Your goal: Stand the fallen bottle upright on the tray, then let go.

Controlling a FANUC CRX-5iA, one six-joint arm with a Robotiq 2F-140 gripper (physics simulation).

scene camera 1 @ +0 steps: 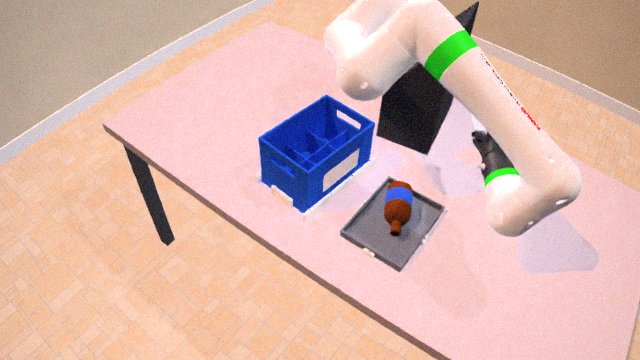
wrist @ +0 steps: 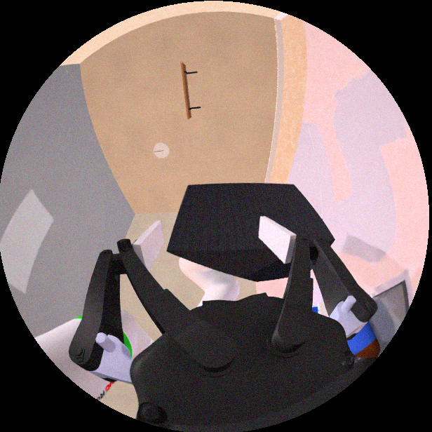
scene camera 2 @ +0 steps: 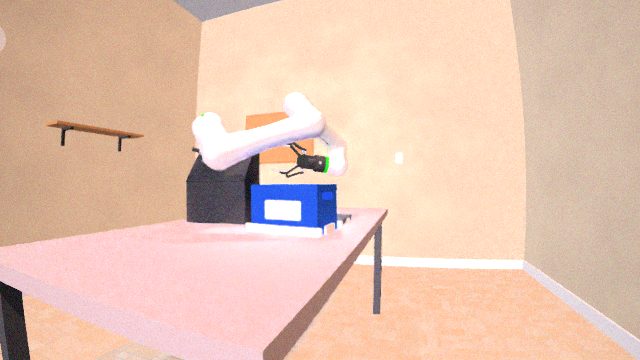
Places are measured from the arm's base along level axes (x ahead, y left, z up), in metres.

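Where they show: gripper, between the fingertips: [scene camera 2: 274,157].
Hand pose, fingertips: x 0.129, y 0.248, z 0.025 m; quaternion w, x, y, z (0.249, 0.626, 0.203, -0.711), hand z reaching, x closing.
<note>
Each offset is from my fingertips to the centre of the thing. "spot": to the spot under its first point. Level surfaces: height alone.
A brown bottle {dx +0.267, dy -0.052, dz -0.277 m} [scene camera 1: 398,206] with a blue label lies on its side on the dark grey tray {spot: dx +0.337, dy -0.099, dz -0.314 m} [scene camera 1: 367,225], its neck towards the tray's front corner. In the wrist view, part of the bottle [wrist: 362,341] shows at the lower right, partly behind the gripper, beside part of the tray [wrist: 406,296]. In scene camera 2, an edge of the tray {spot: dx +0.408, dy -0.101, dz -0.297 m} [scene camera 2: 344,218] shows past the crate, and the bottle does not show. My gripper [scene camera 2: 286,159] [wrist: 212,229] is open and empty, held sideways above the table and apart from the bottle. In scene camera 1 the arm partly hides it.
A blue crate {dx +0.277, dy -0.332, dz -0.232 m} [scene camera 1: 341,172] [scene camera 2: 295,192] with compartments stands beside the tray on the table {dz -0.319 m} [scene camera 1: 200,130] [scene camera 2: 165,280]. A black angular block [scene camera 1: 412,112] [scene camera 2: 217,200] [wrist: 250,215] stands behind them. The white arm [scene camera 1: 510,115] [scene camera 2: 270,137] reaches over the table.
</note>
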